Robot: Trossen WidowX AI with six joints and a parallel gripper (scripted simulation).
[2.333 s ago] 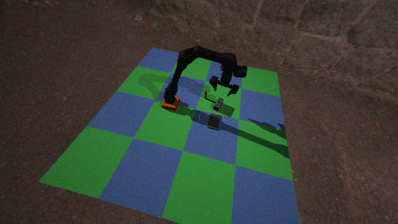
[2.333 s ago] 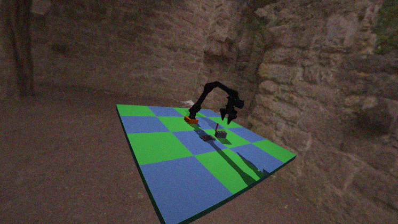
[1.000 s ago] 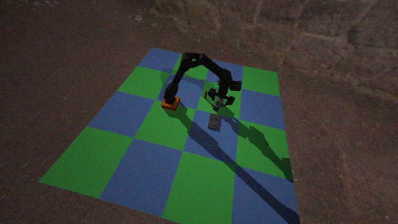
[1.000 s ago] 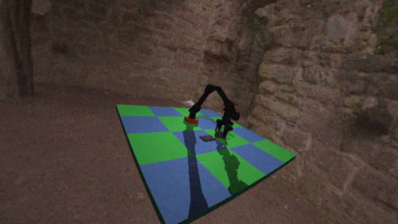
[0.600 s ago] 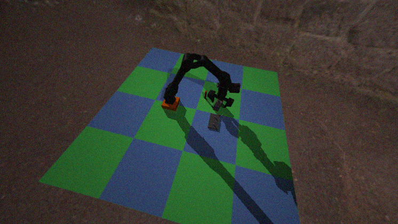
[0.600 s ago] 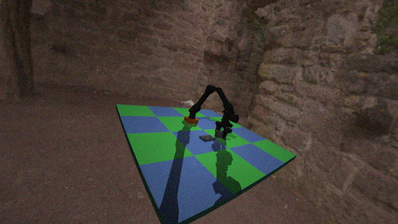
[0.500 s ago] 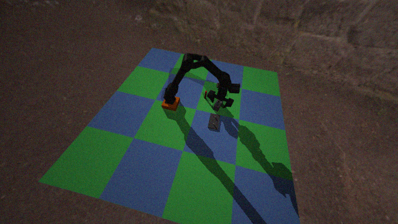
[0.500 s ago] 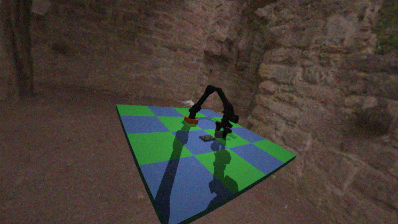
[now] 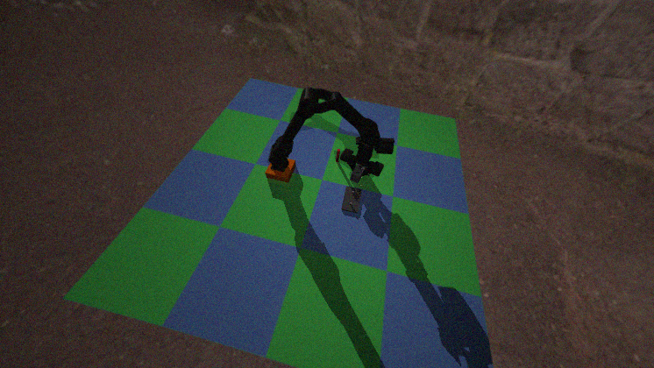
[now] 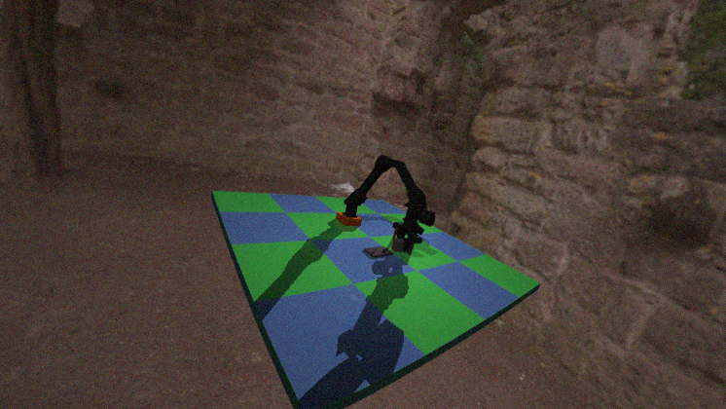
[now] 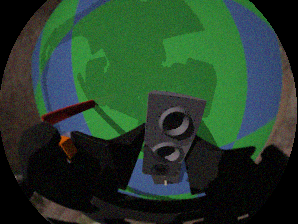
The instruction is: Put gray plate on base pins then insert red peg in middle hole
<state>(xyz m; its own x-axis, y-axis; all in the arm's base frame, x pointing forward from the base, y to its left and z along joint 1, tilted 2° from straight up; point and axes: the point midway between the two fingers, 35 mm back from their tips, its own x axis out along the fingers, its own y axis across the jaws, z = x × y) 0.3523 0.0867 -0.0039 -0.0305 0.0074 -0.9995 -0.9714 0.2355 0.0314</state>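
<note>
Now: gripper tip 11 cm past the red peg, 5 cm to the right of it and 3 cm below it. Round my gripper tip: gray plate (3 cm above).
</note>
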